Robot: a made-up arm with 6 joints.
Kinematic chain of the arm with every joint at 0, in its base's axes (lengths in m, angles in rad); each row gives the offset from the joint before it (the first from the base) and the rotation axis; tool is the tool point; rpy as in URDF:
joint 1: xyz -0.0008 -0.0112 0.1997 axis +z
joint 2: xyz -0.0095 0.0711 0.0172 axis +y
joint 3: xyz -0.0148 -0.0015 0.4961 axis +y
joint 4: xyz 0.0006 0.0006 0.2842 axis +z
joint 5: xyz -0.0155 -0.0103 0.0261 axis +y
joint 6: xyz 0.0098 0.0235 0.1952 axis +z
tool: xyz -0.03 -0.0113 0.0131 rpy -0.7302 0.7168 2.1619
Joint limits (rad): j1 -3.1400..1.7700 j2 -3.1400..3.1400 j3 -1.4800..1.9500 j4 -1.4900..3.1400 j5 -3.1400..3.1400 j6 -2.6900..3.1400
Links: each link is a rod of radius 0.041 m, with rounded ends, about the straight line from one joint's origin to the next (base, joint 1, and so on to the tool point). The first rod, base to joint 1, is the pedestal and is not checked.
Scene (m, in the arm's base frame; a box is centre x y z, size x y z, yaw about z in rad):
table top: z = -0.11
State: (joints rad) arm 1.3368 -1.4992 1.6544 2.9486 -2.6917 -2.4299
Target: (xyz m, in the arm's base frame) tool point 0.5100 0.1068 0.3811
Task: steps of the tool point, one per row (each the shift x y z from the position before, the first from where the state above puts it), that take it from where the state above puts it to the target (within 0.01 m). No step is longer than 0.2 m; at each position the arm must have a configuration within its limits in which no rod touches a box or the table.
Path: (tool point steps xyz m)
1: -0.0122 0.0728 0.1050
2: 0.0171 0.0932 0.0852
3: 0.0503 0.1009 0.0584
4: 0.0824 0.0950 0.0265
5: 0.1081 0.0761 -0.0087
6: 0.1229 0.0470 -0.0449
7: 0.1236 0.0121 -0.0801
8: 0.1085 -0.0231 -0.1116

